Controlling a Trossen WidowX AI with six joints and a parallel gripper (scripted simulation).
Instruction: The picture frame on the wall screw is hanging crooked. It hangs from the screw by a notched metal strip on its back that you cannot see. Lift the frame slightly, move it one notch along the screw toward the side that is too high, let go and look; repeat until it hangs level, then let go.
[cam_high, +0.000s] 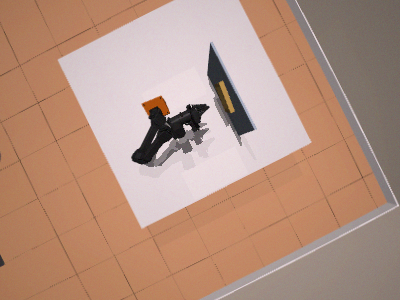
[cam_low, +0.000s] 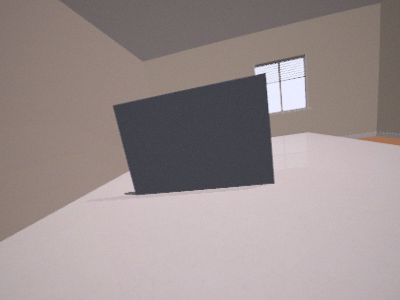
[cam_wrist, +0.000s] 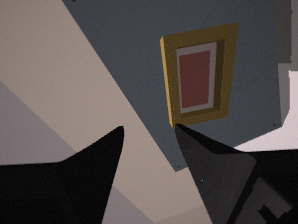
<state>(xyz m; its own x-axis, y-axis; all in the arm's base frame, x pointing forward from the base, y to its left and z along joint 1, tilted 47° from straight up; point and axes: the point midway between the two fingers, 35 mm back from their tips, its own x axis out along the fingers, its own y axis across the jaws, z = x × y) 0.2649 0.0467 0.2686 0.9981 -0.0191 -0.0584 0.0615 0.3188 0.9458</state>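
Right now my gripper tip is 13 cm short of the picture frame, 3 cm to the right of it and 10 cm above it. Also, from my gripper tip: wall panel 14 cm ahead, 3 cm to the left, 12 cm below.
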